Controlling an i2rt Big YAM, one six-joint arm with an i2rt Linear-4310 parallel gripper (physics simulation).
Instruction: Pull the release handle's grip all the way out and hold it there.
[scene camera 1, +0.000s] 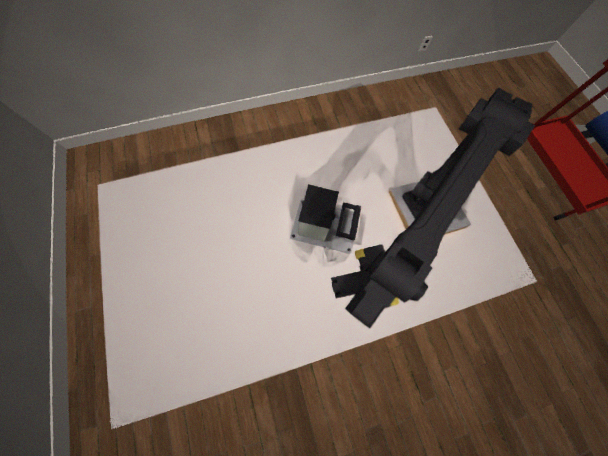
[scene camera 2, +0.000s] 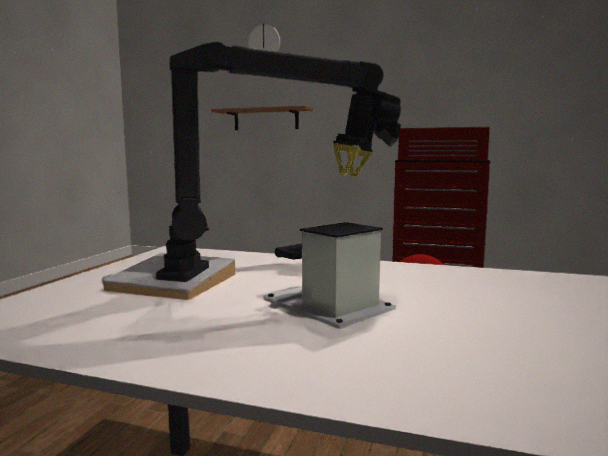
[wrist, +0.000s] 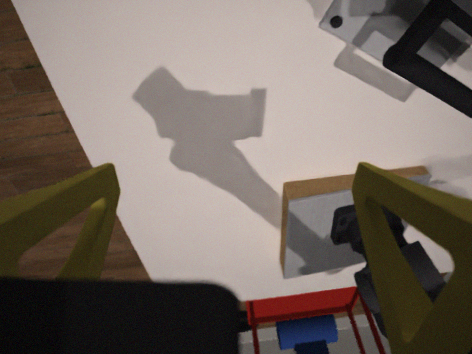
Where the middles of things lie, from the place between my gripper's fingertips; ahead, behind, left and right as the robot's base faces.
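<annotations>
Grey base plate (scene camera 2: 291, 299): 25 cm to the right of my hand and 26 cm below it.
</annotations>
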